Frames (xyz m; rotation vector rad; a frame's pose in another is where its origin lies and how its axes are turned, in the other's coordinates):
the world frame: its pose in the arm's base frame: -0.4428 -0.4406 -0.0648 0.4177 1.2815 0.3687
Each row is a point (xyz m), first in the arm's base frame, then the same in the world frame.
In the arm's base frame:
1: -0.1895 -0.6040 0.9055
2: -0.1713 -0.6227 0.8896
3: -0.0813 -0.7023 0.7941
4: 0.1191 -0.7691 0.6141
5: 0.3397 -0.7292 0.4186
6: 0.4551 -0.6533 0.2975
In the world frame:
1: -0.8303 0.3297 0.4841
2: -0.8216 0.3050 0.4998
3: -0.7581 0.1856 0.5725
4: -0.5903 0.0320 0.7315
5: -0.3527 -0.0374 0.8964
6: -0.1858 -0.0352 0.9731

